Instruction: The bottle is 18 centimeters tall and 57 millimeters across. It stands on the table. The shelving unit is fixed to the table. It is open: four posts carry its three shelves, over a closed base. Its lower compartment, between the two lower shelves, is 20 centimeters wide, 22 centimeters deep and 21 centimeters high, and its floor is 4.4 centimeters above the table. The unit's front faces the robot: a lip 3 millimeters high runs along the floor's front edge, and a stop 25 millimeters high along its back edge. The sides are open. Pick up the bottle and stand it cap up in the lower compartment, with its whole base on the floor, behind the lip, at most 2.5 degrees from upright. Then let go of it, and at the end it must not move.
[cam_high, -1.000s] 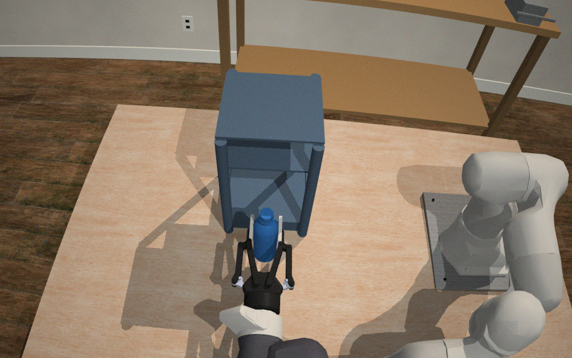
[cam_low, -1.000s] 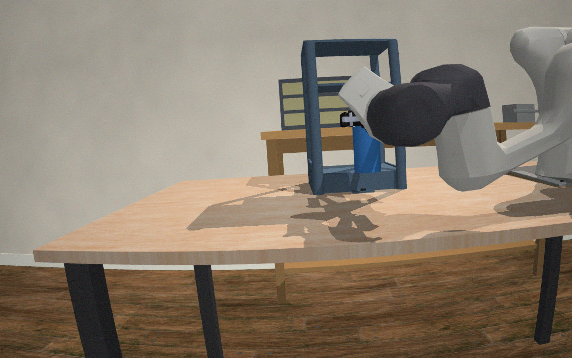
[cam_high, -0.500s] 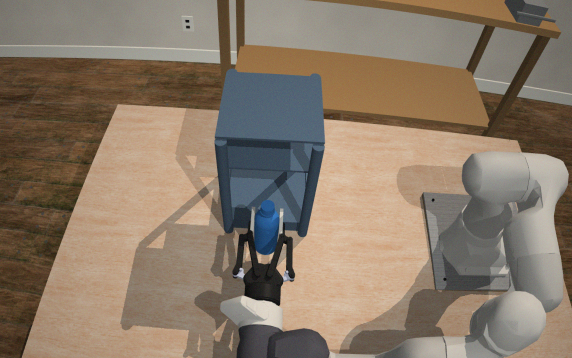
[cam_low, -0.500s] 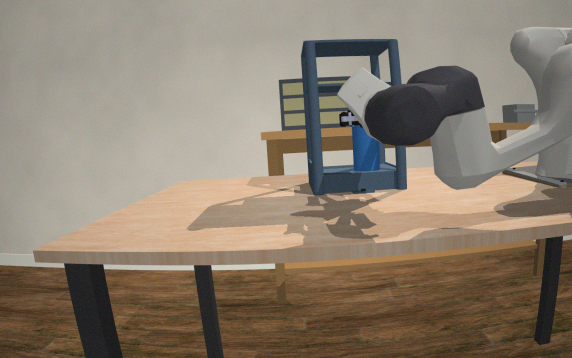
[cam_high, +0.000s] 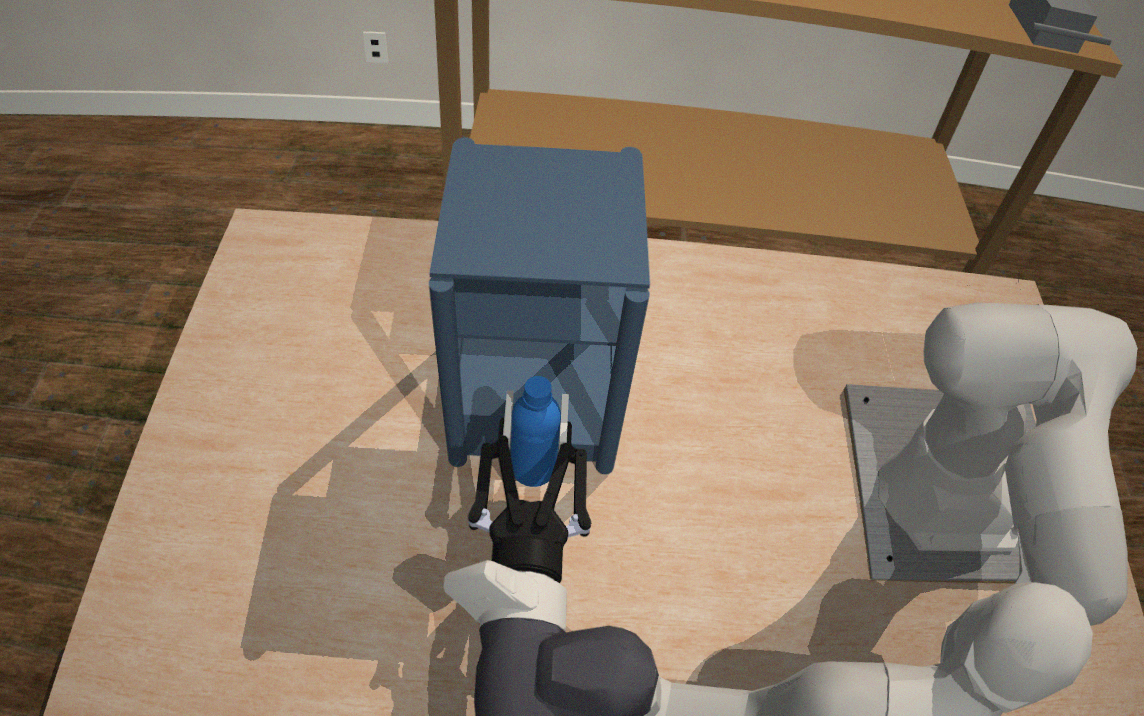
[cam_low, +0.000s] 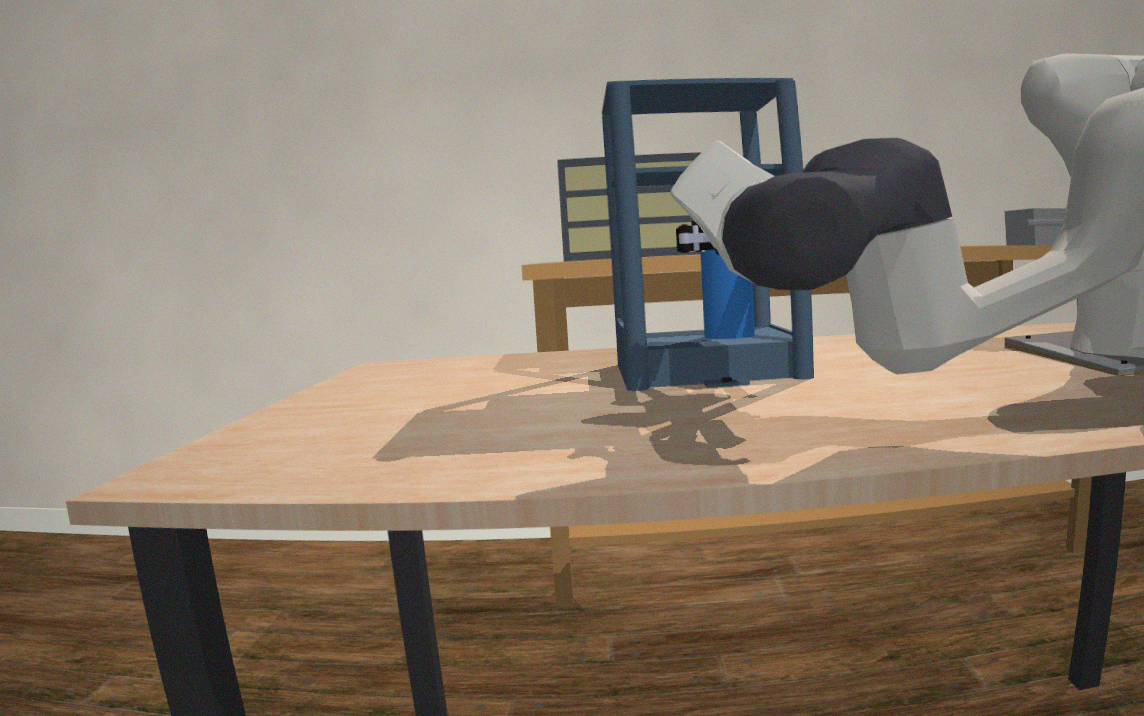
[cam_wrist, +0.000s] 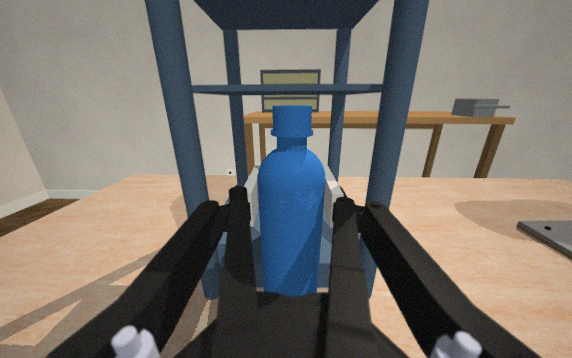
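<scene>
Now: the blue shelving unit 150 mm to the right of my hand, 40 mm ahead of it and 10 mm above it. The rest, counted from my hand: blue bottle (10 mm above).
</scene>
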